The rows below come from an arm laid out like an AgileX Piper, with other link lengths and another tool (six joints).
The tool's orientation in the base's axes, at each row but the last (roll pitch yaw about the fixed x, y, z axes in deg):
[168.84, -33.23, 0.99]
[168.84, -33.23, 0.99]
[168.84, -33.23, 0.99]
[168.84, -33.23, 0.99]
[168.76, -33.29, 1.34]
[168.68, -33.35, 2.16]
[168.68, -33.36, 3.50]
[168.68, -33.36, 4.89]
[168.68, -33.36, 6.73]
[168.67, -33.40, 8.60]
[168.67, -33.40, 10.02]
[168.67, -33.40, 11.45]
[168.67, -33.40, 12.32]
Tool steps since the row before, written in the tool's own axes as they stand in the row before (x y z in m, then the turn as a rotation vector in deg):
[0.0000, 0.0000, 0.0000, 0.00, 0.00, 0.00]
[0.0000, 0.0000, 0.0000, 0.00, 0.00, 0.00]
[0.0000, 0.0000, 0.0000, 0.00, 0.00, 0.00]
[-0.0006, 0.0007, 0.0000, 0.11, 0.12, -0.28]
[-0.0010, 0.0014, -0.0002, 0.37, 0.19, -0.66]
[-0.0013, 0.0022, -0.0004, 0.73, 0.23, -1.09]
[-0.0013, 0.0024, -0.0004, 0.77, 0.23, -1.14]
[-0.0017, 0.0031, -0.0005, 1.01, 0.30, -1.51]
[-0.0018, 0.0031, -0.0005, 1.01, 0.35, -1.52]
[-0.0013, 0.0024, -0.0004, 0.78, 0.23, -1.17]
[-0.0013, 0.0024, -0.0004, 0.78, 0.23, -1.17]
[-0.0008, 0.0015, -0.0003, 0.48, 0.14, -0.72]
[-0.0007, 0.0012, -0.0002, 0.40, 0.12, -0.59]
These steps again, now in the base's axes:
[0.0000, 0.0000, 0.0000, 0.00, 0.00, 0.00]
[0.0000, 0.0000, 0.0000, 0.00, 0.00, 0.00]
[0.0000, 0.0000, 0.0000, 0.00, 0.00, 0.00]
[-0.0006, -0.0007, -0.0002, -0.07, -0.06, 0.31]
[-0.0011, -0.0014, -0.0002, -0.06, -0.06, 0.78]
[-0.0015, -0.0021, 0.0000, 0.00, -0.01, 1.33]
[-0.0014, -0.0024, 0.0000, 0.00, 0.00, 1.39]
[-0.0018, -0.0031, 0.0000, 0.00, 0.00, 1.84]
[-0.0017, -0.0032, -0.0001, -0.01, -0.05, 1.86]
[-0.0012, -0.0025, 0.0000, -0.01, 0.00, 1.42]
[-0.0011, -0.0025, 0.0000, -0.01, 0.00, 1.42]
[-0.0007, -0.0016, 0.0001, 0.00, 0.00, 0.88]
[-0.0006, -0.0013, 0.0000, 0.00, 0.00, 0.72]

